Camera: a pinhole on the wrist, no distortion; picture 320 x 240 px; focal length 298.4 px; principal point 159.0 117.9 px. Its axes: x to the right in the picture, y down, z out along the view. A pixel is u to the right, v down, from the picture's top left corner.
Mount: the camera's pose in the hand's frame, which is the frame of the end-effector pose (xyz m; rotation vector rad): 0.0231 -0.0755 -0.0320 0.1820 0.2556 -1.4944
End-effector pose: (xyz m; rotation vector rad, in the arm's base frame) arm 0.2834 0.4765 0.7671 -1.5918 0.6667 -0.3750
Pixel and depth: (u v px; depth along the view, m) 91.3 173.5 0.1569
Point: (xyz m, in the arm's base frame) 0.4218 0.5427 0.8218
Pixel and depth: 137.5 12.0 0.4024
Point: 0.4605 0.8309 0.8949
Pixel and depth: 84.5 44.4 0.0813
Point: 0.3357 0.5157 0.8371
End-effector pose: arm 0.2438 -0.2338 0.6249 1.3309 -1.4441 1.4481
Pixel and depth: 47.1 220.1 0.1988
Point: 0.3053 -0.4161 0.7073
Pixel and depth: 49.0 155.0 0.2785
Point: 0.3263 -0.4939 0.6653
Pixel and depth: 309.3 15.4 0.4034
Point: 0.6932 -0.4566 0.6092
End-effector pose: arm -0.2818 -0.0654 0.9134 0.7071 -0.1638 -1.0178
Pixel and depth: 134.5 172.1 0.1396
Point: -0.3710 -0.1925 0.9212
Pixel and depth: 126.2 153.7 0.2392
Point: -0.4199 -0.2496 0.9884
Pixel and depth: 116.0 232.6 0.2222
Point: -0.3728 -0.2826 0.9735
